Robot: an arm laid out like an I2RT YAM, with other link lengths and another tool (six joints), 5 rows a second.
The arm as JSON. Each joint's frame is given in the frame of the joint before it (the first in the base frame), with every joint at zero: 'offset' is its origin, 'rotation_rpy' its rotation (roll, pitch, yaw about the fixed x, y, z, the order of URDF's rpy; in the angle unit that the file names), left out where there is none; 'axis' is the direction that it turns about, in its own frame. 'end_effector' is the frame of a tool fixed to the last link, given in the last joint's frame.
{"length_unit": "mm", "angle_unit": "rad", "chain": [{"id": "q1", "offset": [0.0, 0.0, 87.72], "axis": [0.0, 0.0, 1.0]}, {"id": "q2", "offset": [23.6, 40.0, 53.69], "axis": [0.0, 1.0, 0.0]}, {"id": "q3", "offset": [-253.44, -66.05, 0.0], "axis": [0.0, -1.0, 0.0]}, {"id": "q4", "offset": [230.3, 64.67, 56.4], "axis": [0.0, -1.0, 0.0]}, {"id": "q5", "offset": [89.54, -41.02, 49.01], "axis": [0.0, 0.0, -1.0]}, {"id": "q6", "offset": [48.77, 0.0, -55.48], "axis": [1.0, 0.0, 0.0]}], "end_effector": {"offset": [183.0, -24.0, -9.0], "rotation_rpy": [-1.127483, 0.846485, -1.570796]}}
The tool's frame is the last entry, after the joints.
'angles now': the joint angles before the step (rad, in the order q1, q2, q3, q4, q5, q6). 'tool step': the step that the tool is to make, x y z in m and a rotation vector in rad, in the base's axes. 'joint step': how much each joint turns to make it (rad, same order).
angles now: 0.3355, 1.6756, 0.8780, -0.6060, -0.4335, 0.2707
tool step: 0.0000, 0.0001, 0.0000, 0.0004, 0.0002, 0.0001
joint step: 0.0000, 0.0003, 0.0002, 0.0000, -0.0005, 0.0000
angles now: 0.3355, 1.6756, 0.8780, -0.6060, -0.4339, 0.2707
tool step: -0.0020, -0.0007, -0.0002, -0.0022, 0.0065, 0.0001
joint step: -0.0001, 0.0000, 0.0000, -0.0069, -0.0001, -0.0002
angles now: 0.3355, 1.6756, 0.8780, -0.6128, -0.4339, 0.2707
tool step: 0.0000, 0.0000, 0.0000, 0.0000, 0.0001, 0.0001
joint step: 0.0000, 0.0002, 0.0002, -0.0002, -0.0001, -0.0001
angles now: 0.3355, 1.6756, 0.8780, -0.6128, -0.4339, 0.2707
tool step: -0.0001, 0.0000, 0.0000, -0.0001, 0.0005, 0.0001
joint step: 0.0001, 0.0002, 0.0003, -0.0006, -0.0001, 0.0000
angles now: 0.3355, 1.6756, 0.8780, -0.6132, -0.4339, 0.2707
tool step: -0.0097, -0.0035, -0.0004, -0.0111, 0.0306, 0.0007
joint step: -0.0001, -0.0015, 0.0001, -0.0346, 0.0003, -0.0010
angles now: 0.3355, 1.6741, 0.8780, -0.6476, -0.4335, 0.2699
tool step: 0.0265, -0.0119, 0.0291, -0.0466, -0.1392, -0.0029
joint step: -0.0001, -0.1200, 0.0225, -0.0318, 0.0888, -0.0146
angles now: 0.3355, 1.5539, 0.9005, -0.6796, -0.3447, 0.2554
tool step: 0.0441, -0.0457, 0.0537, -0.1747, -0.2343, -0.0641
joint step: 0.0001, -0.1661, 0.0642, -0.0690, 0.2498, -0.0151
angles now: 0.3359, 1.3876, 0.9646, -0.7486, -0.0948, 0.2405
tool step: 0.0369, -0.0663, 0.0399, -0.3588, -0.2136, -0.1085
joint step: 0.0848, -0.0255, 0.0282, 0.0134, 0.4552, 0.0012
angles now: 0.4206, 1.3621, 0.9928, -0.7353, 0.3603, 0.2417
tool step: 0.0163, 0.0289, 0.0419, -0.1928, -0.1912, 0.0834
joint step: 0.2298, 0.0019, 0.0002, 0.0677, 0.3007, 0.0013
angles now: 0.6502, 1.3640, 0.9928, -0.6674, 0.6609, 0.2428
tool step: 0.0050, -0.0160, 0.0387, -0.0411, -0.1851, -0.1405
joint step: 0.0564, -0.0023, 0.0136, 0.0137, 0.2292, 0.1270
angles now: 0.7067, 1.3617, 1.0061, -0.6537, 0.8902, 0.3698
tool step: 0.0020, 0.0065, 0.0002, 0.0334, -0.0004, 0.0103
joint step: 0.0000, -0.0021, 0.0112, 0.0029, -0.0267, 0.0076
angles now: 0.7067, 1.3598, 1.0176, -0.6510, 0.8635, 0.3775
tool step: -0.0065, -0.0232, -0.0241, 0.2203, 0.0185, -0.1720
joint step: -0.1180, -0.0091, 0.0058, -0.0465, -0.1294, 0.2086
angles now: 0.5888, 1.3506, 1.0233, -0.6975, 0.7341, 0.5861
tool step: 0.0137, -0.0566, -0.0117, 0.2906, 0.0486, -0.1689
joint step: -0.3666, -0.0168, 0.0624, -0.0052, -0.3464, -0.0061
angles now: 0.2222, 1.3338, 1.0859, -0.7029, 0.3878, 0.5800
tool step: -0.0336, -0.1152, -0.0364, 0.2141, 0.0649, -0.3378
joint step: -0.4848, 0.0559, -0.0011, -0.0114, -0.2567, -0.0038
